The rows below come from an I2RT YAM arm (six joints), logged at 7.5 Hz.
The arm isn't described. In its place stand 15 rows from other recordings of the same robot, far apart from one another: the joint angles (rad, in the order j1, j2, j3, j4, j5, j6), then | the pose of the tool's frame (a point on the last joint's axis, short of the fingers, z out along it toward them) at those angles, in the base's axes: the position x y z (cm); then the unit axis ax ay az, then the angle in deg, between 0 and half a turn.
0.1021 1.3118 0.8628 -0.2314 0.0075 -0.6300 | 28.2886, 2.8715, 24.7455, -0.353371, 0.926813, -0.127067, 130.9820
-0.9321 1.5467 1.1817 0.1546 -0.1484 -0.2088 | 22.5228, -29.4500, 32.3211, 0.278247, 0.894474, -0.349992, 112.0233
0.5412 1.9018 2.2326 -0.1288 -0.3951 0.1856 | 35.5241, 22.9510, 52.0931, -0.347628, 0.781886, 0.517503, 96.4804
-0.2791 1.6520 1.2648 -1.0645 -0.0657 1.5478 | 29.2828, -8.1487, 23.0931, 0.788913, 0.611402, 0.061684, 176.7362
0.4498 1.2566 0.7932 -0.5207 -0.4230 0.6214 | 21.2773, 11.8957, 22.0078, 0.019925, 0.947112, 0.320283, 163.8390
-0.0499 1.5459 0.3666 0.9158 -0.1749 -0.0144 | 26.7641, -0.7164, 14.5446, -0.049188, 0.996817, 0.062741, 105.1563
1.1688 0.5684 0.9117 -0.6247 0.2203 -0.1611 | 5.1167, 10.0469, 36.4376, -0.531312, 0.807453, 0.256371, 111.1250
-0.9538 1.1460 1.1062 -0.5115 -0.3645 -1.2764 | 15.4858, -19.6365, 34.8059, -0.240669, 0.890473, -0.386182, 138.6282
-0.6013 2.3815 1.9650 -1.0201 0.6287 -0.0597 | 37.8540, -28.5085, 14.9279, -0.274014, -0.909454, 0.312746, 175.4378
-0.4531 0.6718 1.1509 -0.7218 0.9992 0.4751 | 7.1090, -6.7914, 42.1586, 0.683996, 0.579659, -0.442881, 113.9373
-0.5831 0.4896 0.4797 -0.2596 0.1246 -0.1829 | 11.2738, -7.9663, 26.6118, 0.231849, 0.917364, -0.323556, 114.3309
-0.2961 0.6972 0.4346 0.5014 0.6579 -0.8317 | 15.5342, -7.0148, 30.1519, 0.105814, 0.740027, -0.664201, 117.0334
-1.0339 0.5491 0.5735 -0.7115 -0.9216 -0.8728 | 8.1713, -8.1839, 25.6659, -0.148866, 0.984260, -0.095241, 113.3362
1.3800 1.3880 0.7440 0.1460 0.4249 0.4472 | 7.0820, 28.9286, 22.3147, -0.315075, 0.893973, 0.318653, 126.6835
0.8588 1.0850 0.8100 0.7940 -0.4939 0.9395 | 14.4218, 19.2943, 39.0426, -0.211766, 0.546955, 0.809936, 129.5968
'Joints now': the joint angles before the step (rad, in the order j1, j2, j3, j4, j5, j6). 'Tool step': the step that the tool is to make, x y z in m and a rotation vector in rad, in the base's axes. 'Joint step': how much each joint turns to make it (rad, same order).
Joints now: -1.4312, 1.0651, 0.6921, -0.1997, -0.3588, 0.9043
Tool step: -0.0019, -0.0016, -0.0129, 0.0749, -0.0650, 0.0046
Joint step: -0.0175, 0.0282, -0.0233, 0.0058, -0.0599, 0.0530
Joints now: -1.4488, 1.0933, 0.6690, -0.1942, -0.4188, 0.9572
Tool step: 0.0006, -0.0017, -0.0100, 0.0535, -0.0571, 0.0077
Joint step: -0.0048, 0.0265, -0.0195, 0.0203, -0.0473, 0.0482
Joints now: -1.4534, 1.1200, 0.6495, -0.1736, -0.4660, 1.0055
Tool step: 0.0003, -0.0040, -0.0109, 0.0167, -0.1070, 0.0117
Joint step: -0.0114, 0.0325, -0.0434, 0.1125, -0.0821, 0.0848
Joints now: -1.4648, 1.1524, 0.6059, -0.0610, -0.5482, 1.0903
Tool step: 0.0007, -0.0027, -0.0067, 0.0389, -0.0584, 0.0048
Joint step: -0.0036, 0.0283, -0.0129, 0.0382, -0.0424, 0.0548
